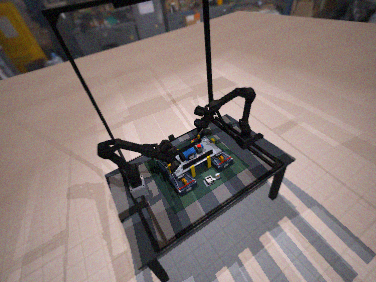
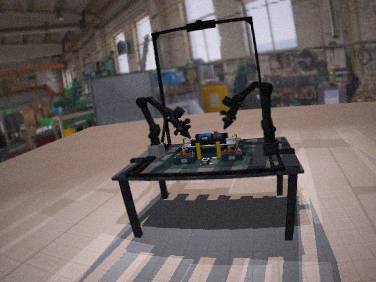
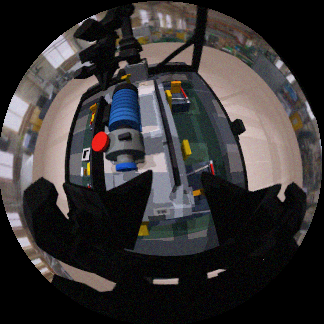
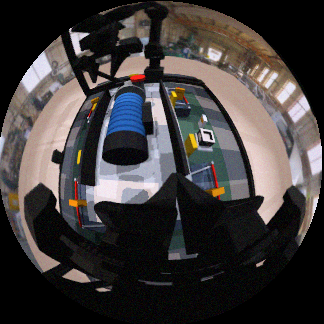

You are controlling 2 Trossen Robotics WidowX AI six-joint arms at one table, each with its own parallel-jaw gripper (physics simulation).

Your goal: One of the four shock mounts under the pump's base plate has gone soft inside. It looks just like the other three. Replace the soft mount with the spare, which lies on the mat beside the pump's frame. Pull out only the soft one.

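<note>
The blue pump (image 1: pixel 189 153) (image 2: pixel 204 136) (image 3: pixel 124 107) (image 4: pixel 126 115) stands on its pale grey base plate (image 3: pixel 159 197) (image 4: pixel 112 181). The mounts under the plate are mostly hidden; orange tabs (image 3: pixel 198 192) (image 4: pixel 217 191) with red bars show at its corners. A white square piece with a dark opening (image 1: pixel 209 180) (image 2: pixel 205 161) (image 3: pixel 86 154) (image 4: pixel 205 136) and a smaller white piece (image 1: pixel 217 175) (image 4: pixel 203 118) lie beside the frame; I cannot tell which is the spare. My left gripper (image 2: pixel 225 127) (image 3: pixel 177 174) is open and empty above the plate's end. My right gripper (image 2: pixel 188 135) (image 4: pixel 174 176) is shut and empty above the opposite end.
Yellow posts (image 1: pixel 193 171) (image 2: pixel 218 149) stand along the frame's near side. Black rails (image 3: pixel 169 142) (image 4: pixel 172 130) run along both long sides of the plate. The frame stands on a green mat (image 3: pixel 200 120). A black gantry (image 2: pixel 201 25) rises behind the table.
</note>
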